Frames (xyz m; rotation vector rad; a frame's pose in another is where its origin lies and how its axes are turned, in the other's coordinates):
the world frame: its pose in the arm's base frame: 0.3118 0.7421 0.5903 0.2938 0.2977 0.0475
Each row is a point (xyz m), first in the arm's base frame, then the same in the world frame.
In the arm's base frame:
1: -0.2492 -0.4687 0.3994
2: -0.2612 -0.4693 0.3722
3: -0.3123 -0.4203 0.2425
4: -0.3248 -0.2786 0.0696
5: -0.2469 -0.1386 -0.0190
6: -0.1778 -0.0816 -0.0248
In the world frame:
1: -0.5900 -1.2120 -0.0035
2: -0.5939 -1.2205 -0.0318
3: -0.6017 -1.2114 -0.1791
4: -0.5522 -1.1264 -0.3802
5: -0.4404 -1.0186 -0.4770
6: -0.3676 -0.9660 -0.4778

